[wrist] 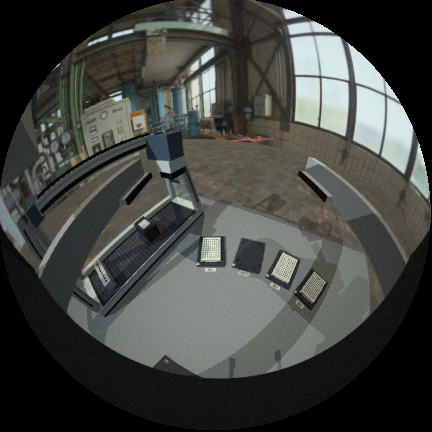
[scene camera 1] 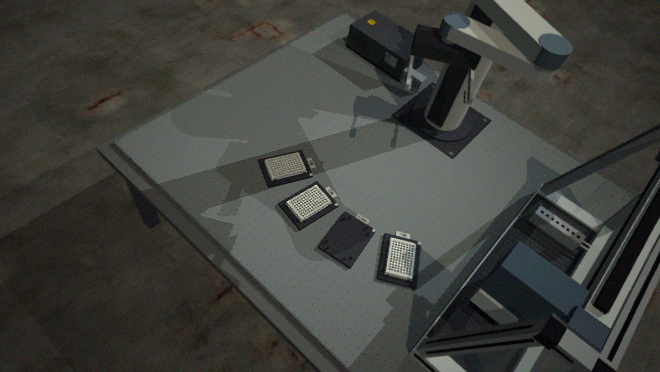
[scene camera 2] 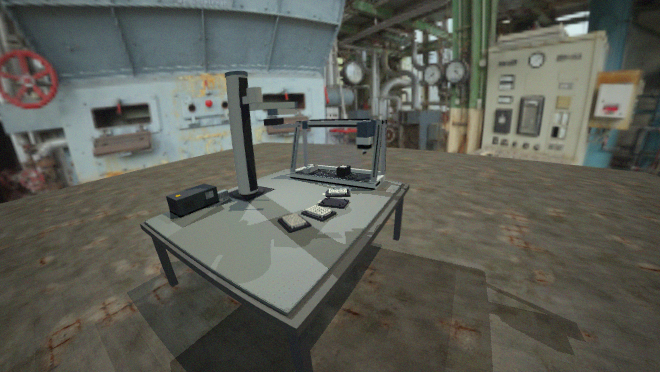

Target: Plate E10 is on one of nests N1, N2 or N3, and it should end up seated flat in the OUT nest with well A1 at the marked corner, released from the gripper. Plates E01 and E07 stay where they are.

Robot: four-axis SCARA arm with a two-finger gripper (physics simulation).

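Where they show: gripper, fingertip midpoint: (wrist: pixel 226 159) (scene camera 1: pixel 438 94) (scene camera 2: pixel 299 125); arm's base at its link origin: (scene camera 1: pixel 440 120) (scene camera 2: pixel 248 193).
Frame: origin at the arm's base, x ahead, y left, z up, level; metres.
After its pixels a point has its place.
Note:
Three pale well plates sit in dark nests: a left plate (scene camera 1: pixel 286 165) @[x 0.647, y -0.241, z 0.035 m] (scene camera 2: pixel 294 221) @[x 0.669, y -0.261, z 0.039 m] (wrist: pixel 313 287) @[x 0.641, y -0.241, z 0.040 m], a second plate (scene camera 1: pixel 310 202) @[x 0.696, y -0.078, z 0.032 m] (scene camera 2: pixel 318 212) @[x 0.719, y -0.111, z 0.039 m] (wrist: pixel 285 267) @[x 0.696, y -0.085, z 0.032 m], and a right plate (scene camera 1: pixel 400 257) @[x 0.642, y 0.259, z 0.039 m] (scene camera 2: pixel 338 192) @[x 0.663, y 0.228, z 0.038 m] (wrist: pixel 211 249) @[x 0.634, y 0.252, z 0.038 m], as ordered in scene camera 1. A dark nest (scene camera 1: pixel 346 240) @[x 0.713, y 0.097, z 0.025 m] (scene camera 2: pixel 334 202) @[x 0.711, y 0.085, z 0.025 m] (wrist: pixel 249 255) @[x 0.693, y 0.090, z 0.025 m] between the second and right plates holds no plate. The nest tags and the plates' codes are too small to read, so I cannot tell which plate is E10. My gripper (scene camera 1: pixel 439 80) (wrist: pixel 226 159) @[x 0.462, y 0.101, z 0.500 m] is open and empty, high above the table and away from the plates.
A framed machine (scene camera 2: pixel 337 183) @[x 0.536, y 0.451, z 0.022 m] with a blue head (scene camera 2: pixel 365 134) @[x 0.765, y 0.465, z 0.413 m] (wrist: pixel 166 146) @[x 0.698, y 0.473, z 0.450 m] stands beside the right plate's nest. The arm's column (scene camera 1: pixel 450 97) @[x 0.077, y 0.019, z 0.189 m] (scene camera 2: pixel 241 135) @[x 0.059, y -0.045, z 0.453 m] stands on a dark base plate. A black box (scene camera 1: pixel 382 42) @[x -0.050, y -0.383, z 0.127 m] (scene camera 2: pixel 192 200) @[x -0.034, y -0.446, z 0.092 m] is near the column at the table edge.

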